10 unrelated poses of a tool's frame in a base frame.
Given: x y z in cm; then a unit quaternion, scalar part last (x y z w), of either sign.
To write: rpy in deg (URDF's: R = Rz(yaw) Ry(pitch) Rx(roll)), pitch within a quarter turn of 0, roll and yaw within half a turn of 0; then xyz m. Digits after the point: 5 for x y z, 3 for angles.
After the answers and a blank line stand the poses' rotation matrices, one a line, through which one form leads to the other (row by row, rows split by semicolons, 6 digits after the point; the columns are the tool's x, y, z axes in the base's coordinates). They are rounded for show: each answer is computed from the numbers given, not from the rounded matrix.
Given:
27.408 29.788 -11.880 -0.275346 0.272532 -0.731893 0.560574
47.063 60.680 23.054 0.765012 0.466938 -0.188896 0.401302
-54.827 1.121 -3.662 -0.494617 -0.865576 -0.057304 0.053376
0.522 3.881 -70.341 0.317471 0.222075 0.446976 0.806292
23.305 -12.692 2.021 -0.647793 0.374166 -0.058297 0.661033
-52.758 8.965 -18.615 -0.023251 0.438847 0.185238 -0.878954
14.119 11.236 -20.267 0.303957 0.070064 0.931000 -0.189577
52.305 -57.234 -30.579 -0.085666 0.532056 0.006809 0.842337
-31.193 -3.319 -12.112 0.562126 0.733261 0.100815 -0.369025
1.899 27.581 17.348 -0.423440 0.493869 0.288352 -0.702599
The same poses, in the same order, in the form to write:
-45.318 -5.595 -102.764 0.27408 0.29788 -0.11880
144.191 41.589 48.808 0.47063 0.60680 0.23054
177.310 -8.574 120.712 -0.54827 0.01121 -0.03662
45.434 4.262 59.789 0.00522 0.03881 -0.70341
-97.549 24.781 -38.230 0.23305 -0.12692 0.02021
18.340 -49.715 -32.356 -0.52758 0.08965 -0.18615
1.082 -36.337 -157.336 0.14119 0.11236 -0.20267
-18.109 63.832 -10.410 0.52305 -0.57234 -0.30579
-159.317 -40.884 97.270 -0.31193 -0.03319 -0.12112
80.098 -26.730 -67.215 0.01899 0.27581 0.17348

-0.219882 0.670479 0.708597; -0.970642 -0.222966 -0.090225; 0.097499 -0.707632 0.699822
0.492574 0.866036 0.085751; 0.562818 -0.241851 -0.790408; -0.663782 0.437596 -0.606550
-0.505010 0.862374 -0.035715; 0.850139 0.504141 0.152003; 0.149089 0.046401 -0.987735
0.501790 -0.579782 0.641919; 0.861792 0.398849 -0.313424; -0.074311 0.710473 0.699790
0.713202 -0.407692 0.570201; -0.561837 0.153931 0.812800; -0.419144 -0.900051 -0.119273
0.546201 0.305224 -0.780066; -0.346038 0.930293 0.121709; 0.762838 0.203455 0.613746
-0.743341 0.395586 0.539403; -0.310400 -0.918303 0.245706; 0.592533 0.015213 0.805402
0.433740 -0.102629 0.895174; -0.079687 0.985230 0.151565; -0.897507 -0.137074 0.419156
-0.095670 0.898776 -0.427842; 0.749963 0.347702 0.562724; 0.654524 -0.267030 -0.707314
0.345893 -0.013056 -0.938183; -0.823439 0.475104 -0.310201; 0.449784 0.879833 0.153584

